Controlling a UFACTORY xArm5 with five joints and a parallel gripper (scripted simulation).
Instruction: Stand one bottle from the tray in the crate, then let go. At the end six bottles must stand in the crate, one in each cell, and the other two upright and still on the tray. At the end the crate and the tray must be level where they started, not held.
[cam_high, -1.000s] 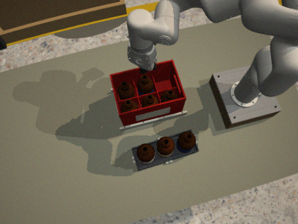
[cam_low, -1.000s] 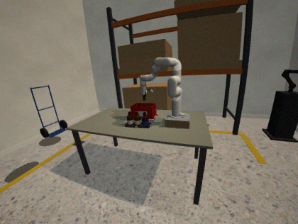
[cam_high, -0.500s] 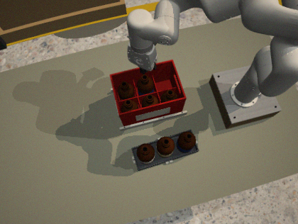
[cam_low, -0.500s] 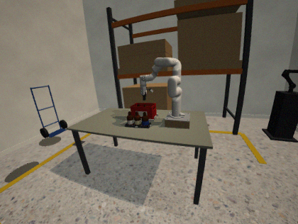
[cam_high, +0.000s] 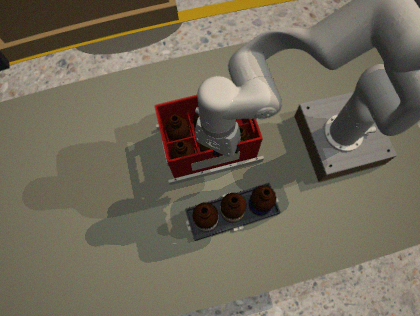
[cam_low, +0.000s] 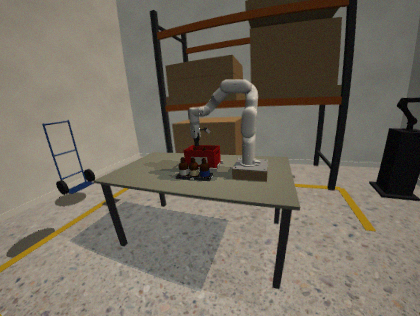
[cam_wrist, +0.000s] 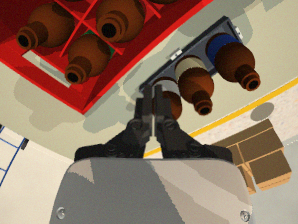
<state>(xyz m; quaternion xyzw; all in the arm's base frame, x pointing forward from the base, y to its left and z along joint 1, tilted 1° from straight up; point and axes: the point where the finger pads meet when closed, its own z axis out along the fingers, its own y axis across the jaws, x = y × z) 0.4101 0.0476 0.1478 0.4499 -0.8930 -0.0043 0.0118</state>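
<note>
My gripper is now 23 cm above the dark tray, 12 cm to the right of it and 2 cm past it. Also, from my hand: crate (16 cm below, 11 cm to the right, 1 cm ahead).
</note>
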